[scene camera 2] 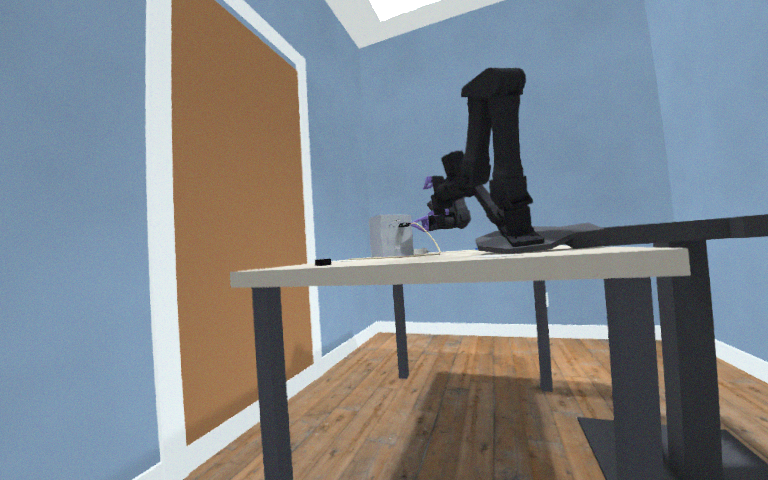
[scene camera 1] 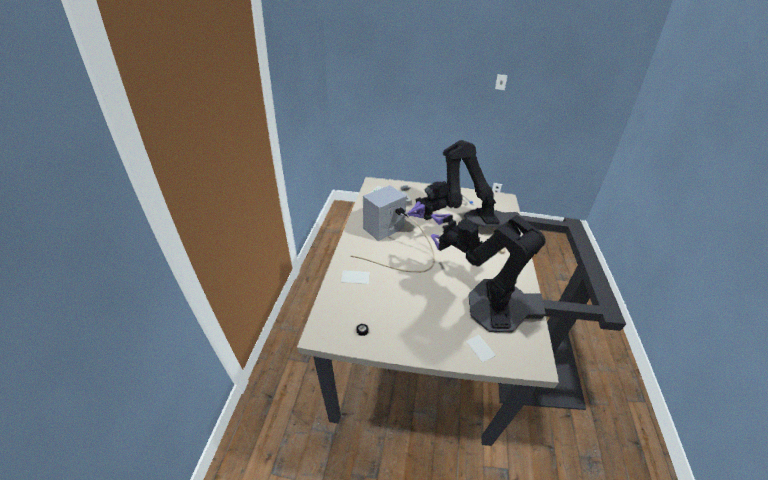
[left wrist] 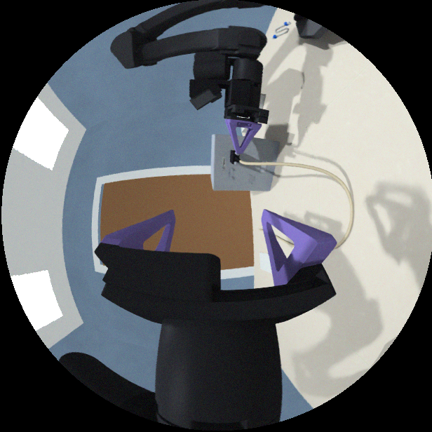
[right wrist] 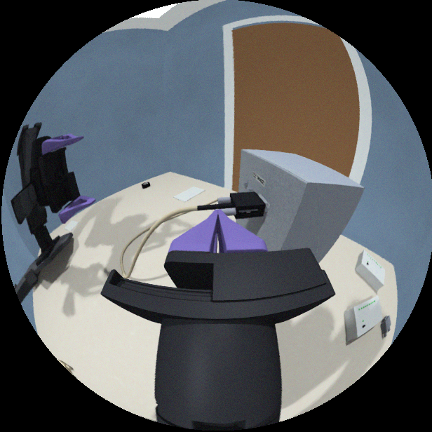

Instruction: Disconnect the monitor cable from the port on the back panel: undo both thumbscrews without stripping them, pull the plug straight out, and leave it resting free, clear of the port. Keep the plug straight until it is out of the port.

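Seen in the pictures: left gripper, fingertip midpoint: (scene camera 2: 426, 201) (scene camera 1: 431, 225); right gripper, fingertip midpoint: (scene camera 2: 411, 224) (scene camera 1: 407, 214); left arm's base, link origin: (scene camera 2: 519, 236) (scene camera 1: 498, 303); right arm's base, link origin: (scene camera 1: 487, 216).
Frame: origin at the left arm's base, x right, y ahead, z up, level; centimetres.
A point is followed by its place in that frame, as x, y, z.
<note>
The black plug (scene camera 1: 400, 211) @(42.0, 39.6, 10.0) (scene camera 2: 403, 224) @(39.7, 39.2, 9.5) (left wrist: 234, 157) (right wrist: 247, 204) is at the back panel of the grey box (scene camera 1: 379, 213) @(37.4, 48.7, 11.4) (scene camera 2: 385, 236) @(38.5, 47.3, 4.9) (right wrist: 320, 215), straight out from it. Two light thumbscrews, an upper one (right wrist: 225, 200) and a lower one (right wrist: 228, 211), stick out behind it. The beige cable (left wrist: 300, 165) (right wrist: 175, 212) curves down to the table. My right gripper (left wrist: 238, 153) (right wrist: 217, 214) is shut and empty, its tips close by the lower thumbscrew; contact is unclear. My left gripper (scene camera 1: 433, 229) @(25.4, 26.8, 15.9) (left wrist: 218, 214) (right wrist: 84, 170) is open and empty, away from the plug and above the table.
Two white boxes (right wrist: 371, 271) (right wrist: 367, 316) and a small dark connector (right wrist: 385, 326) lie beyond the grey box. White cards (scene camera 1: 355, 277) @(12.7, 56.2, -4.0) (scene camera 1: 480, 348) @(-17.8, 8.3, -4.0) and a black round object (scene camera 1: 362, 329) @(-14.9, 50.0, -2.4) (scene camera 2: 322, 262) @(-15.4, 49.4, -3.3) lie on the table. A blue-ended cord (left wrist: 281, 30) lies near the right arm.
</note>
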